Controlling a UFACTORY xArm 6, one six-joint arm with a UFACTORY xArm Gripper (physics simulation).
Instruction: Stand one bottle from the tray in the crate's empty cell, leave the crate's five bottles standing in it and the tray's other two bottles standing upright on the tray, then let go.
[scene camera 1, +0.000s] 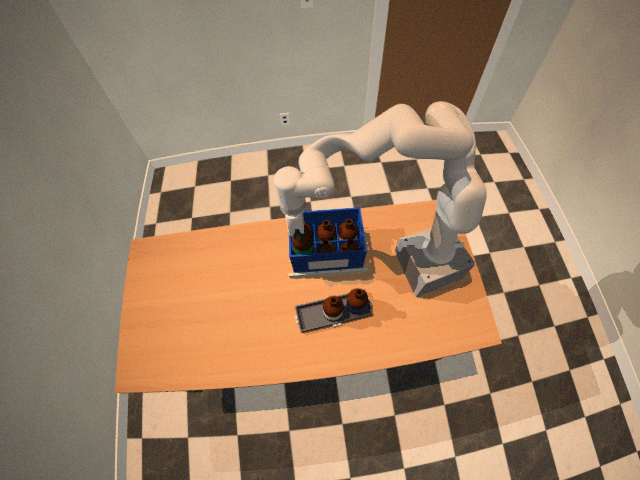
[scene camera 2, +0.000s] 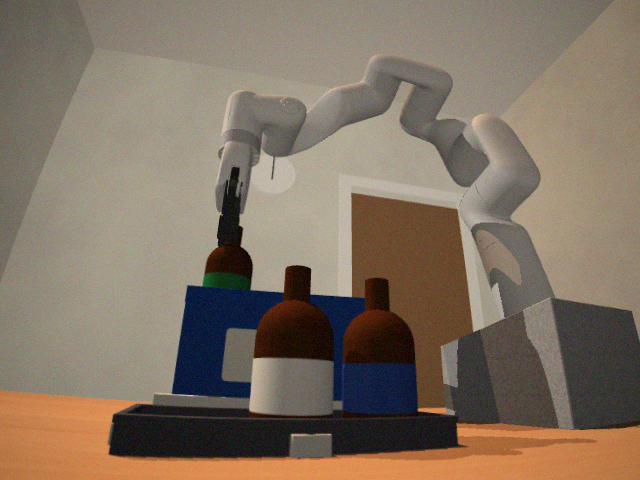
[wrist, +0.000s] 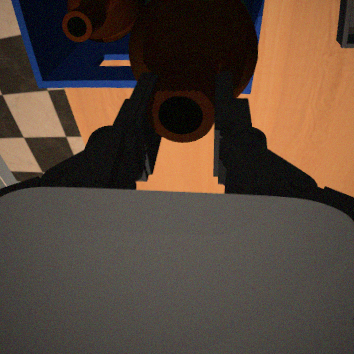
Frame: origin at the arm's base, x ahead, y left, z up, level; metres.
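Seen in the pictures: gripper, between the fingertips: (scene camera 1: 298, 233) (scene camera 2: 227, 243) (wrist: 187, 98); arm's base, origin of its link: (scene camera 1: 438, 250) (scene camera 2: 535, 330).
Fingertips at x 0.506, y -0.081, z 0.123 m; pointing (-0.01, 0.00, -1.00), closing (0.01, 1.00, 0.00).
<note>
Offsets run from my fingertips to a thing's top centre. "spot": to the spot under its first point. Level surfaces: height alone.
My gripper (scene camera 1: 297, 232) (scene camera 2: 230, 235) (wrist: 187, 98) is shut on the neck of the green-labelled brown bottle @[dy +0.000, dx -0.009, dz +0.030 m] (scene camera 1: 302, 240) (scene camera 2: 227, 266) (wrist: 195, 45). That bottle is upright at the front-left cell of the blue crate @[dy -0.043, dx -0.098, dz -0.084 m] (scene camera 1: 301, 265) (scene camera 2: 201, 330) (wrist: 90, 84); its lower part is hidden behind the crate's front wall, so its base cannot be seen. Other brown bottles stand in the crate, two at the back @[spot: dy -0.069, dx -0.103, dz -0.133 m] (scene camera 1: 326, 231) @[spot: dy -0.063, dx -0.186, dz -0.131 m] (scene camera 1: 348, 229), two in front of them; one more @[dy -0.097, dx -0.014, dz -0.096 m] (wrist: 77, 26) shows in the wrist view. On the tray @[dy +0.211, dx -0.086, dz -0.234 m] (scene camera 1: 310, 316) (scene camera 2: 206, 436) (wrist: 344, 25) stand the white-labelled bottle @[dy +0.213, dx -0.084, dz -0.099 m] (scene camera 1: 333, 307) (scene camera 2: 292, 384) and the blue-labelled bottle @[dy +0.199, dx -0.174, dz -0.099 m] (scene camera 1: 357, 299) (scene camera 2: 379, 387).
A pale strip (scene camera 1: 336, 273) (scene camera 2: 196, 398) lies along the crate's front. The grey robot base (scene camera 1: 436, 273) (scene camera 2: 594, 366) stands on the right of the wooden table @[dz -0.259 m] (scene camera 1: 206, 310). The arm reaches leftward above the crate.
</note>
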